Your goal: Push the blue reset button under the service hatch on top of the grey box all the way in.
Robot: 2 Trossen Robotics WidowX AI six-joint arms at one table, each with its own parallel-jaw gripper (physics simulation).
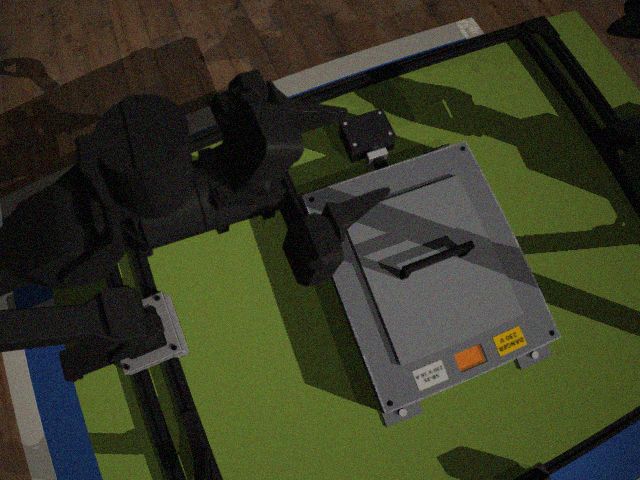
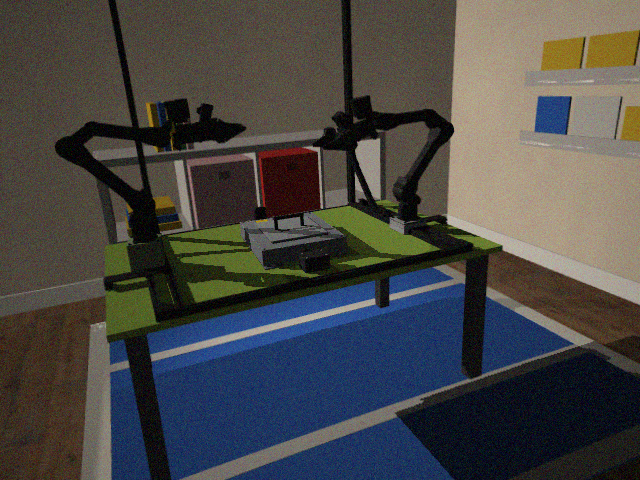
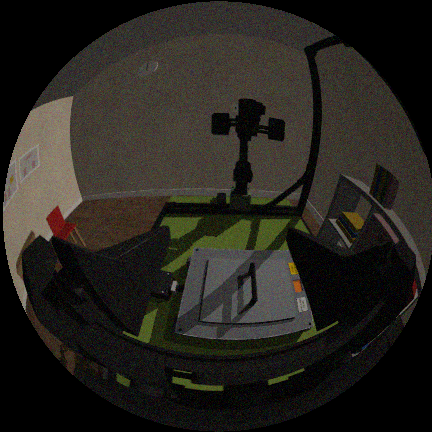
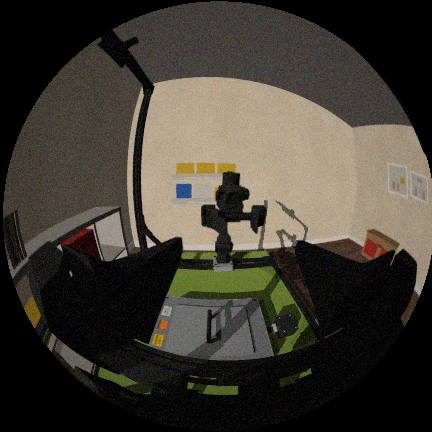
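The grey box lies on the green table. Its service hatch is in place on top, with an upright black handle. Dark lines run along two hatch edges. The blue reset button does not show; the hatch hides what is under it. My left gripper is open and empty, high above the table beside the box. My right gripper is open and empty, also high, on the opposite side.
A small black block with a light connector stands close beside the box. An orange label sits between white and yellow ones on the box rim. Black posts rise behind the table.
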